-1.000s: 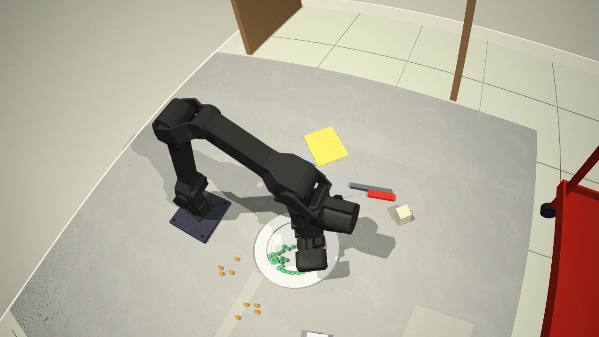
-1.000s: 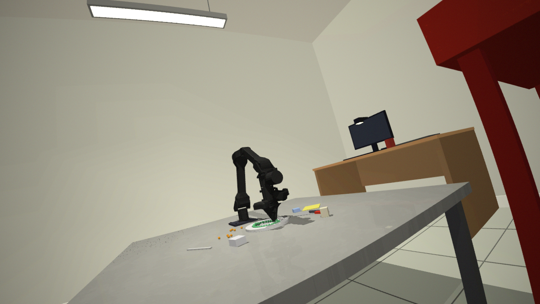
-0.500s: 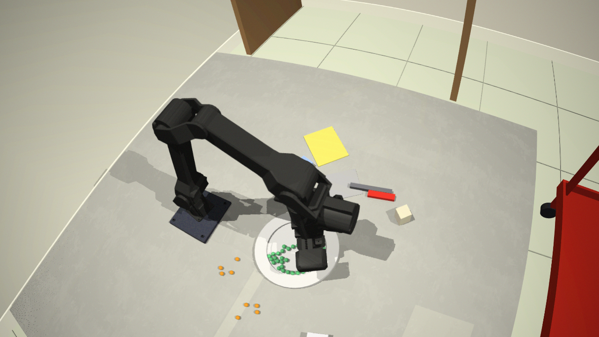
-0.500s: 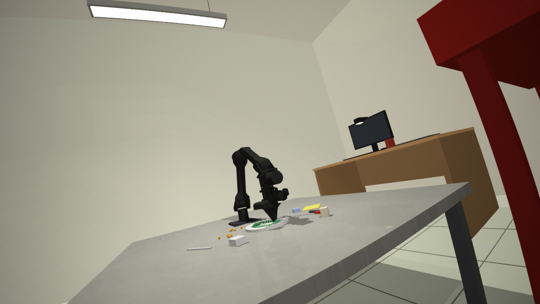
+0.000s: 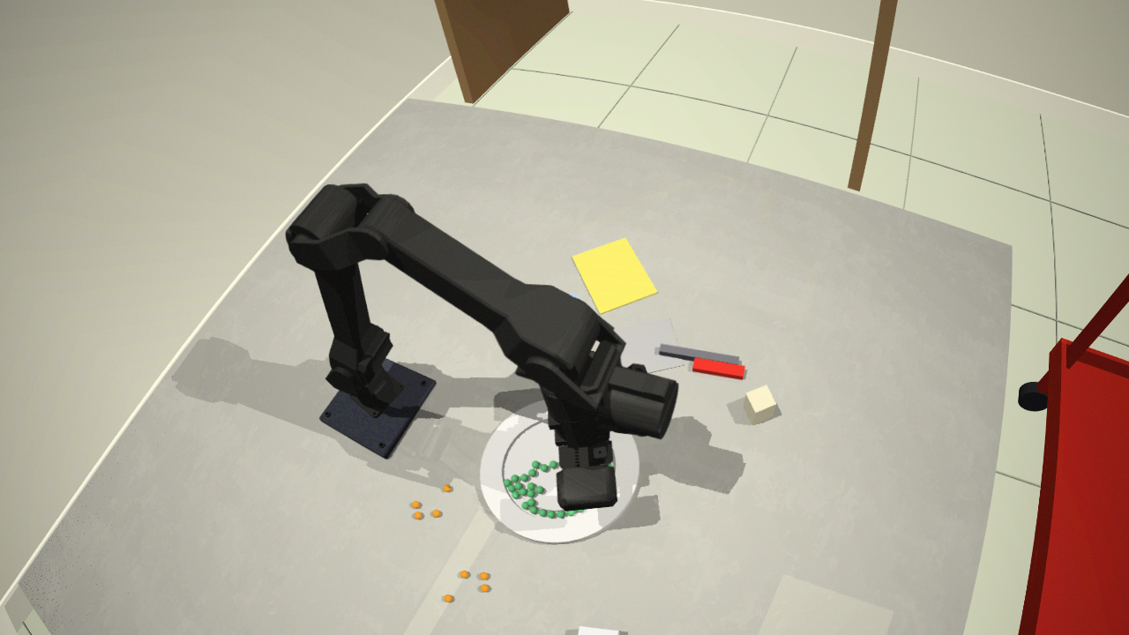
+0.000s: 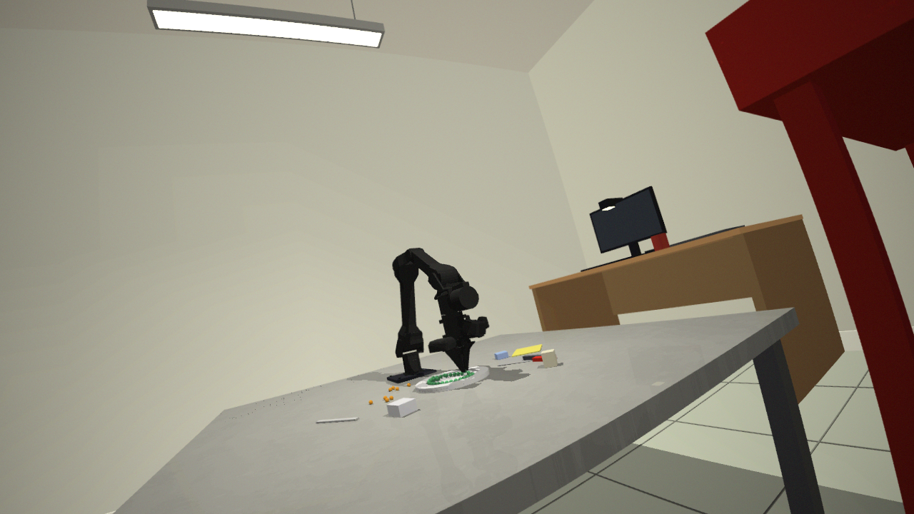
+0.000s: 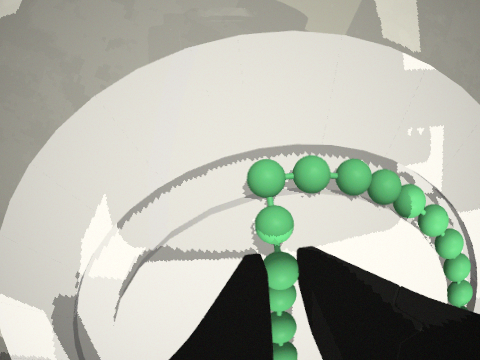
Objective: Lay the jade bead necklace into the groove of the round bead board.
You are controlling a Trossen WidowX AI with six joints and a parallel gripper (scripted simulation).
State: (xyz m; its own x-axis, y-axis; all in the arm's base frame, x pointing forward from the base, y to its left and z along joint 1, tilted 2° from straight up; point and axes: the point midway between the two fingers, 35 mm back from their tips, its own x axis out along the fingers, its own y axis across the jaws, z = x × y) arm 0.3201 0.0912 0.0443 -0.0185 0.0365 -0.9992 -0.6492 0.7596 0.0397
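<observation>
The inner disc lies 3 cm behind my gripper tip, 3 cm to the right of it and 1 cm below it. The rest, counted from my gripper tip: grey sheet: 5 cm behind, 18 cm to the left, 2 cm below; then red bar: 5 cm ahead, 20 cm to the left, 2 cm below; then bead board: 3 cm behind, 3 cm to the right, 2 cm below.
</observation>
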